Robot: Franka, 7 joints.
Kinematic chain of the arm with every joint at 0, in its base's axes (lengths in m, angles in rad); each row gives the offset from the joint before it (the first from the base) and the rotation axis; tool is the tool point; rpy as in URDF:
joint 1: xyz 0 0 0.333 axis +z
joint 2: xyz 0 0 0 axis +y
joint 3: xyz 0 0 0.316 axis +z
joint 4: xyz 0.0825 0 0 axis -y
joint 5: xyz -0.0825 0 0.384 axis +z
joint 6: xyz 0 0 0 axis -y
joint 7: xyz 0.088 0 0 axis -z
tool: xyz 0 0 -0.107 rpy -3.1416 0 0
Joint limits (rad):
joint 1: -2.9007..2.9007
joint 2: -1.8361..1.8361
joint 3: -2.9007..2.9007
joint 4: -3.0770..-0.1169
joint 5: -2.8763..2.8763
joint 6: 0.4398..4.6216
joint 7: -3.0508..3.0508
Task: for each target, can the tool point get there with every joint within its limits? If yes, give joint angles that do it. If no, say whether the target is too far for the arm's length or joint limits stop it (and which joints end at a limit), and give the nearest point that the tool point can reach.
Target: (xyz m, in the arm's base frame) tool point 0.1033 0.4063 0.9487
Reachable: yes | joints 0.1802 -0.4306 0.8713 -1.5109 -2.2564 1.7107 0.5662
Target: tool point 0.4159 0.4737 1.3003
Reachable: no: too far | nearest point 0.3090 0.3520 1.0517 | short by 0.297 m
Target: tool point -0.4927 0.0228 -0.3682
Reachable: no: joint limits stop it (at a limit: joint 1, joint 2) | nearest point -0.4742 0.0255 -0.3215 | short by 0.050 m
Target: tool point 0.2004 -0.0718 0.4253
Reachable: yes | joints 1.0546 -1.5169 -1.4236 -2.6529 0.4691 0.7955 -0.2119
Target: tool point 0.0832 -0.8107 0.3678
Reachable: yes | joints 2.1149 -1.1148 2.1522 -1.0797 -0.7188 3.0811 2.3533
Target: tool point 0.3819 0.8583 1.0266
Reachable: no: too far | nearest point 0.2806 0.6306 0.8426 | short by 0.310 m
